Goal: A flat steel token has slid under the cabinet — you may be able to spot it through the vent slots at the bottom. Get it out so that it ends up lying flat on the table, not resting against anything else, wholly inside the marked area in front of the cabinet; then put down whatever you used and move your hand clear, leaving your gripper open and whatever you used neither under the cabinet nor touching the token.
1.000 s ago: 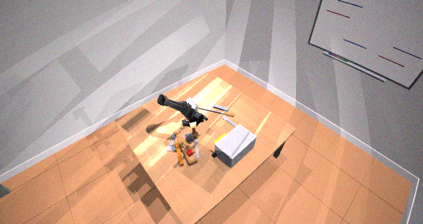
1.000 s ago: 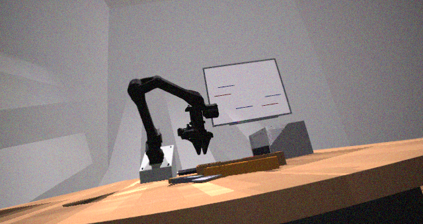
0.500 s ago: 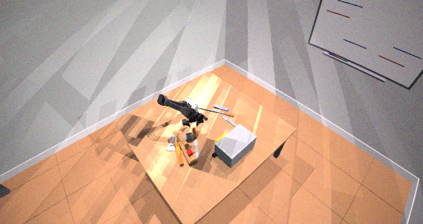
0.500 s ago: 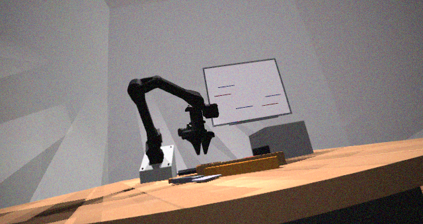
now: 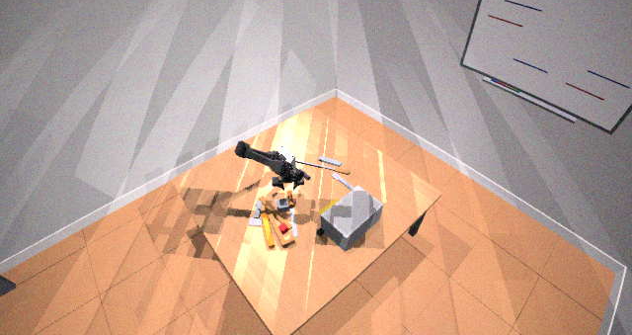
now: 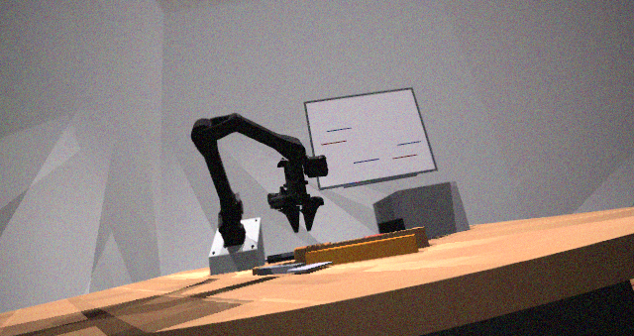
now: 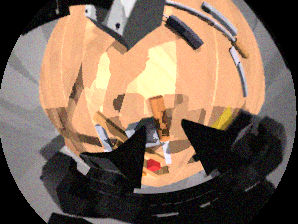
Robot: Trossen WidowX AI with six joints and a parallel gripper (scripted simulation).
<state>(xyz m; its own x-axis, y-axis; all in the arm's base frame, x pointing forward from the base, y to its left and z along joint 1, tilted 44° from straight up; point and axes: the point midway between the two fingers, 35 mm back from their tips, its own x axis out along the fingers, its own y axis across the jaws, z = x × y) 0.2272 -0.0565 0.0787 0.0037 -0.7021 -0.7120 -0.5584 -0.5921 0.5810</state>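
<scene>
My gripper tip is now 70 mm to the left of the grey block, 60 mm above it and 20 mm short of it. Round my gripper tip: orange bar: 240 mm to the right, 120 mm ahead, 60 mm below; thin wooden stick: 140 mm to the right, 70 mm below, 30 mm ahead; red block: 170 mm ahead, 160 mm to the right, 60 mm below.
</scene>
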